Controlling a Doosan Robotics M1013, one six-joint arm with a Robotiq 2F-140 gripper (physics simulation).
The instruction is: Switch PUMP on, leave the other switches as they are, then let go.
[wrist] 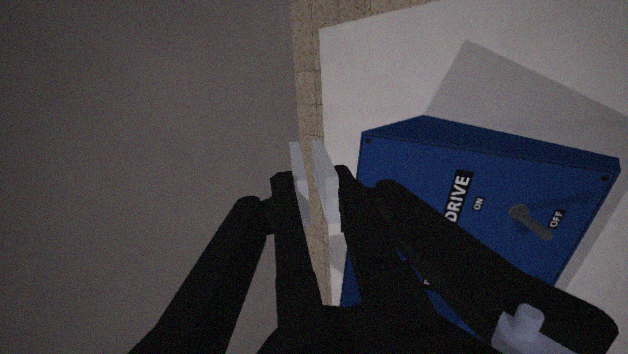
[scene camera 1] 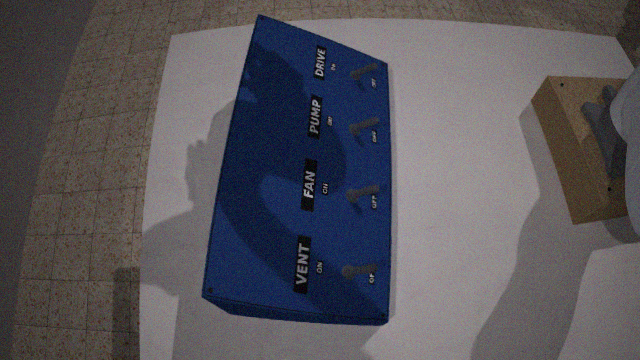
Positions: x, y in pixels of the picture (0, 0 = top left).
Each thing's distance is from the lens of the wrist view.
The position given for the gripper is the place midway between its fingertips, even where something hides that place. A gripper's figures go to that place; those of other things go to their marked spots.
gripper (wrist: 306, 159): 0.21 m
blue switch panel (wrist: 479, 178): 0.38 m
